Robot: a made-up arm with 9 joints.
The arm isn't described. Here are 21 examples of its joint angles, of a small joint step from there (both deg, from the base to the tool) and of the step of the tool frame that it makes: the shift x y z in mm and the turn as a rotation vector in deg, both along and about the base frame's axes.
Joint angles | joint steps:
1: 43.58 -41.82 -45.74 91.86 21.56 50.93 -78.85 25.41 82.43 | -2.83 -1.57 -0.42 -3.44 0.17 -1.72 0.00 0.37 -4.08
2: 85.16 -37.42 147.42 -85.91 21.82 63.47 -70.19 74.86 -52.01 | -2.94 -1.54 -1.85 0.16 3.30 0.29 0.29 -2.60 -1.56
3: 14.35 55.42 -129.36 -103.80 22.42 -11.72 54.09 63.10 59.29 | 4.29 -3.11 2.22 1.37 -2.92 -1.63 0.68 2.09 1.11
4: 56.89 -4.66 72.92 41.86 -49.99 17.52 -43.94 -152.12 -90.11 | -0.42 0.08 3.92 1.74 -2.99 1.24 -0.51 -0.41 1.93
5: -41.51 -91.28 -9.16 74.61 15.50 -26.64 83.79 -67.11 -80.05 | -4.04 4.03 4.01 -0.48 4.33 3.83 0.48 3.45 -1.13
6: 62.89 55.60 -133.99 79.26 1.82 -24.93 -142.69 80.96 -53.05 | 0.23 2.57 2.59 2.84 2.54 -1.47 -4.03 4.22 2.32
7: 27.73 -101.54 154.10 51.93 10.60 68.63 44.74 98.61 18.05 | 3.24 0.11 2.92 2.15 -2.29 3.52 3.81 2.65 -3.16
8: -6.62 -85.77 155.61 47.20 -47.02 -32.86 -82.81 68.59 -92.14 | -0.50 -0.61 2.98 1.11 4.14 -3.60 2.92 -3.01 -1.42
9: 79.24 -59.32 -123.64 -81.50 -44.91 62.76 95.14 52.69 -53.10 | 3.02 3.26 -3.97 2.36 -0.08 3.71 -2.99 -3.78 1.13
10: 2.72 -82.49 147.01 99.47 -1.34 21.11 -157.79 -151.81 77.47 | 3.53 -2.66 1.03 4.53 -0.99 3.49 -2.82 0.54 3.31
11: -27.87 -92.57 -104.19 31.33 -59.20 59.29 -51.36 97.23 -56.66 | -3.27 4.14 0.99 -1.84 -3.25 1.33 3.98 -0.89 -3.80
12: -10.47 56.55 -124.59 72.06 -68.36 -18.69 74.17 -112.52 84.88 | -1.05 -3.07 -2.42 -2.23 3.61 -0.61 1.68 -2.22 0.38
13: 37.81 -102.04 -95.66 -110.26 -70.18 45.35 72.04 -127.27 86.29 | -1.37 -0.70 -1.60 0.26 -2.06 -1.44 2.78 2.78 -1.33
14: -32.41 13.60 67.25 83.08 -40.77 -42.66 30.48 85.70 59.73 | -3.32 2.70 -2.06 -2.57 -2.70 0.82 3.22 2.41 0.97
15: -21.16 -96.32 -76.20 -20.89 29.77 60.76 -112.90 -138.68 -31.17 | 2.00 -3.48 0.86 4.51 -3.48 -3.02 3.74 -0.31 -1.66
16: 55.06 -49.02 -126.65 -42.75 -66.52 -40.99 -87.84 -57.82 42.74 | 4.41 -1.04 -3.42 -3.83 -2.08 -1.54 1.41 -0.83 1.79
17: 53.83 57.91 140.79 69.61 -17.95 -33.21 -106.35 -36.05 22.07 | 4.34 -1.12 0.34 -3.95 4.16 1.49 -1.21 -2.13 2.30
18: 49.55 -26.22 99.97 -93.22 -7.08 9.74 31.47 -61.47 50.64 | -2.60 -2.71 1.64 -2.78 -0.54 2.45 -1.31 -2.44 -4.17
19: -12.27 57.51 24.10 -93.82 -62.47 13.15 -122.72 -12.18 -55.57 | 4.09 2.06 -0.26 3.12 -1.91 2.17 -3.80 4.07 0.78
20: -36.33 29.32 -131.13 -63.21 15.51 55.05 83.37 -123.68 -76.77 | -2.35 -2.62 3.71 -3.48 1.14 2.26 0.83 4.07 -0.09
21: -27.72 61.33 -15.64 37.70 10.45 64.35 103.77 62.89 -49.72 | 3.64 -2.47 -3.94 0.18 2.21 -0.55 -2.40 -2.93 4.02
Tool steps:
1: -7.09 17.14 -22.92 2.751 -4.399 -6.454
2: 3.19 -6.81 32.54 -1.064 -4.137 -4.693
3: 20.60 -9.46 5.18 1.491 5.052 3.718
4: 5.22 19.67 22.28 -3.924 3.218 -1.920
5: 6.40 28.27 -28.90 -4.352 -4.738 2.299
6: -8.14 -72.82 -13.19 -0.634 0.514 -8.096
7: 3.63 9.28 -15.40 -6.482 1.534 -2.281
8: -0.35 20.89 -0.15 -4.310 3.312 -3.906
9: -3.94 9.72 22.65 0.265 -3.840 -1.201
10: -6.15 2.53 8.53 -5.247 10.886 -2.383
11: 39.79 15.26 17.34 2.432 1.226 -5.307
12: -12.41 25.08 22.43 -0.034 -3.648 1.788
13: -5.52 17.90 -1.35 1.768 0.085 2.314
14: 30.45 -8.51 -9.14 -2.720 -3.774 -4.619
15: -50.99 -23.44 4.52 1.985 2.997 4.513
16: -49.42 16.28 -44.41 2.789 8.446 -0.207
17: -44.38 -4.07 -33.01 -4.594 0.796 0.644
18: 22.41 7.69 7.87 -2.118 1.022 3.777
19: 8.15 -25.12 -3.20 -7.029 3.773 -0.379
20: 14.14 0.63 -7.18 1.350 2.807 0.691
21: -22.87 -0.86 -63.34 -7.732 0.745 0.667
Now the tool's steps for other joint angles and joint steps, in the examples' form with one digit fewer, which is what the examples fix.
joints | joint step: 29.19 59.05 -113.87 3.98 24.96 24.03 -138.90 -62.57 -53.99 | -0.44 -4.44 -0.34 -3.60 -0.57 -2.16 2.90 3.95 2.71
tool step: -25.6 47.2 46.4 9.87 -4.09 6.12
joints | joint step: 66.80 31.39 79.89 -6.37 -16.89 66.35 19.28 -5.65 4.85 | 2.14 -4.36 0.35 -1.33 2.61 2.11 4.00 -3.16 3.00
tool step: -38.2 21.7 38.4 7.86 8.31 3.95
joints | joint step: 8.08 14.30 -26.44 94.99 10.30 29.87 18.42 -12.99 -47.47 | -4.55 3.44 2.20 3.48 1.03 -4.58 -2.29 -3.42 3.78
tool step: 48.1 70.7 -3.1 -3.01 -1.37 -5.16
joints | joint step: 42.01 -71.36 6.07 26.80 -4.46 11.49 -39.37 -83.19 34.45 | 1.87 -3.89 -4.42 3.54 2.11 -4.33 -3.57 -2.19 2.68
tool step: 0.6 -44.1 47.7 1.10 8.08 4.44
